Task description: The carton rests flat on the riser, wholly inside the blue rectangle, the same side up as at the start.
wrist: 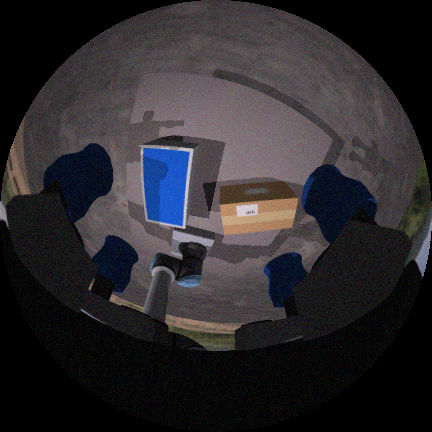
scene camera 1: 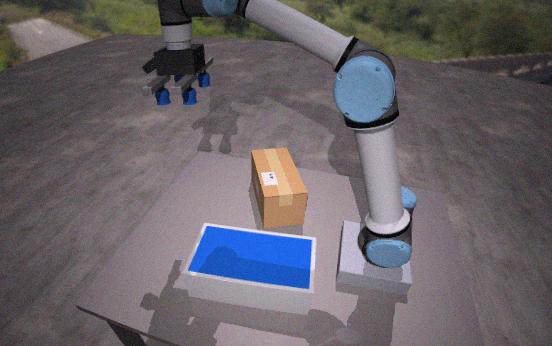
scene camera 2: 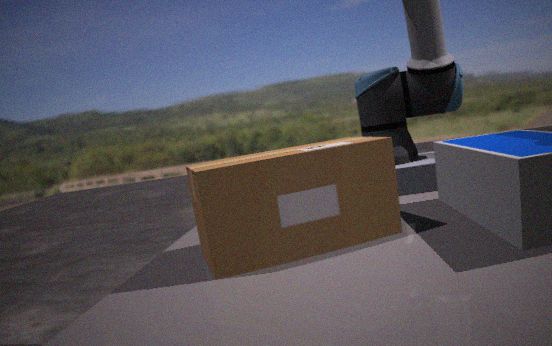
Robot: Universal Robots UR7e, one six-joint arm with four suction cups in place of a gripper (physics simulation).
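Where they show: end effector, tool point: (wrist: 201, 229) (scene camera 1: 185, 93); arm's base, origin of the base link: (wrist: 193, 249).
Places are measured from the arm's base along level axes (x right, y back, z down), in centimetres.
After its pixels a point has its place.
Note:
The brown carton (scene camera 1: 283, 205) @[x 12.0, y -33.1, z -4.5 cm] (scene camera 2: 240, 220) @[x 35.2, y -46.5, z -1.5 cm] (wrist: 257, 222) @[x 26.9, y -33.3, z -9.1 cm] rests flat on the table beside the riser, with its taped, labelled side up. A white label shows on its long side in the scene camera 2 view. The riser (scene camera 1: 250, 297) @[x -21.9, y -41.1, z 0.8 cm] (scene camera 2: 475, 195) @[x -1.7, y -43.0, z 1.7 cm] is a pale block with the blue rectangle (scene camera 1: 270, 255) @[x -11.5, y -36.3, z -5.8 cm] (scene camera 2: 505, 142) @[x -9.2, y -41.2, z -5.8 cm] (wrist: 175, 200) @[x -6.9, y -37.2, z -5.8 cm] on its top; no object lies on the rectangle, and shadow falls over part of it. My gripper (scene camera 1: 176, 92) @[x 7.5, y -61.8, z -46.0 cm], four blue suction cups, hangs high in the air beyond the carton, apart from it, and holds no object. The cups frame the wrist view.
The grey table (scene camera 1: 150, 210) @[x 15.0, y -85.8, z 6.1 cm] (scene camera 2: 300, 310) @[x 29.1, y -62.0, z 6.3 cm] (wrist: 260, 125) @[x 23.2, y -69.9, z 6.3 cm] bears the carton, the riser and the arm's pale base block (scene camera 1: 350, 255) @[x -5.4, y -10.8, z -0.2 cm] (wrist: 206, 235) @[x 6.7, y -11.6, z 1.9 cm]. The base block stands to the right of the riser in the scene camera 1 view. The arm arches high over the table's far side.

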